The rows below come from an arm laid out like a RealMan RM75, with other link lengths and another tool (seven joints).
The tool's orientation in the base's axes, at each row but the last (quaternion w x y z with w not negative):
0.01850, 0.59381, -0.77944, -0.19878
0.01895, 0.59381, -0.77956, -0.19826
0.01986, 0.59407, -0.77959, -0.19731
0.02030, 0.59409, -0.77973, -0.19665
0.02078, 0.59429, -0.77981, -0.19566
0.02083, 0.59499, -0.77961, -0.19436
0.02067, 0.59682, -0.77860, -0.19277
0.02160, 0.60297, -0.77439, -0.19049
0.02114, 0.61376, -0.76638, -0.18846
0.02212, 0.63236, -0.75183, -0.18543
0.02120, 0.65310, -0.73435, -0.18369
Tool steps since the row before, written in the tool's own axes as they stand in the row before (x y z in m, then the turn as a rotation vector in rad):
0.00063, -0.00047, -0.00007, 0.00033, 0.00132, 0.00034
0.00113, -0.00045, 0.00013, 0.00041, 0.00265, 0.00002
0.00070, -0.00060, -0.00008, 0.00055, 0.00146, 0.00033
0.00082, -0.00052, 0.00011, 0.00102, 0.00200, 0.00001
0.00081, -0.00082, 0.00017, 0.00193, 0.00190, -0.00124
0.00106, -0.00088, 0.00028, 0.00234, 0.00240, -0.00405
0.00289, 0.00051, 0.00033, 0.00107, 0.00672, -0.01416
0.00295, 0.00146, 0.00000, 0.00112, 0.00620, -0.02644
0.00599, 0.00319, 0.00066, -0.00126, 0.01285, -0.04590
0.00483, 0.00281, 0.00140, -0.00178, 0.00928, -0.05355
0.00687, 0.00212, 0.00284, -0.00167, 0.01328, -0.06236
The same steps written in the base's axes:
0.00026, -0.00071, -0.00022, -0.00140, 0.00007, 0.00006
0.00005, -0.00111, -0.00050, -0.00256, 0.00020, 0.00078
0.00037, -0.00081, -0.00027, -0.00159, -0.00010, 0.00007
0.00021, -0.00085, -0.00044, -0.00214, -0.00052, 0.00045
0.00047, -0.00089, -0.00059, -0.00198, -0.00174, 0.00138
0.00043, -0.00110, -0.00076, -0.00182, -0.00280, 0.00406
-0.00139, -0.00251, -0.00071, -0.00278, -0.00347, 0.01507
-0.00215, -0.00249, -0.00011, 0.00091, -0.00693, 0.02627
-0.00462, -0.00495, -0.00080, 0.00043, -0.00862, 0.04689
-0.00399, -0.00391, -0.00141, 0.00595, -0.01051, 0.05302
-0.00379, -0.00579, -0.00345, 0.00451, -0.01243, 0.06239

